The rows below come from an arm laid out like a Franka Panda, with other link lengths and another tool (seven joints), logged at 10 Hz.
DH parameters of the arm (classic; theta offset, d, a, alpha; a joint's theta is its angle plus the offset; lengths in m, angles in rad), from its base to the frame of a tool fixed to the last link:
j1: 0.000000 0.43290 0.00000 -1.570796
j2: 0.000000 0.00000 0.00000 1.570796
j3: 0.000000 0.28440 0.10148 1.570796
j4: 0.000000 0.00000 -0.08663 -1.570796
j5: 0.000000 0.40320 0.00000 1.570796
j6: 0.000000 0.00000 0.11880 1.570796
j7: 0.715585 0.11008 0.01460 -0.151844
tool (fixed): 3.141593 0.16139 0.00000 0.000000
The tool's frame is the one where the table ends.
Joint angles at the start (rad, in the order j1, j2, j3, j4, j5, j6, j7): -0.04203 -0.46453 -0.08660 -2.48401 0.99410 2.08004 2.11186
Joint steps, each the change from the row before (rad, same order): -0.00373 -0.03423 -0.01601 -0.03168 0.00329 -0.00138 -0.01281; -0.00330 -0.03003 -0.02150 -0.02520 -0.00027 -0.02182 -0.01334; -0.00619 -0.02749 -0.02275 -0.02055 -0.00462 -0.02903 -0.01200; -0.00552 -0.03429 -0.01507 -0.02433 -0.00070 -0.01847 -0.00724; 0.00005 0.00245 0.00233 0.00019 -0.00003 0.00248 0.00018; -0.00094 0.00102 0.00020 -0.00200 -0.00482 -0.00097 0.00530; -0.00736 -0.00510 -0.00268 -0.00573 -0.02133 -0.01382 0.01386; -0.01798 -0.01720 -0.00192 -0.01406 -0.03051 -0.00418 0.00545
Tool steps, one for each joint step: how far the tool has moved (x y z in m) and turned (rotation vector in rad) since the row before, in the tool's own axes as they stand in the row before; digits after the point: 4 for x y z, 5 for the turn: -0.0050 0.0029 -0.0095 0.01195 0.01295 -0.00218; -0.0074 0.0015 -0.0092 0.01877 -0.00277 -0.00063; -0.0074 0.0011 -0.0100 0.01915 -0.00644 -0.00037; -0.0078 -0.0018 -0.0082 0.01798 0.00007 -0.00315; 0.0002 0.0009 0.0011 -0.00260 -0.00040 0.00052; -0.0010 0.0023 0.0004 -0.00450 -0.00270 0.00643; -0.0043 0.0051 -0.0024 -0.01225 -0.01085 0.01290; -0.0031 0.0085 -0.0080 -0.02250 0.00350 0.00123
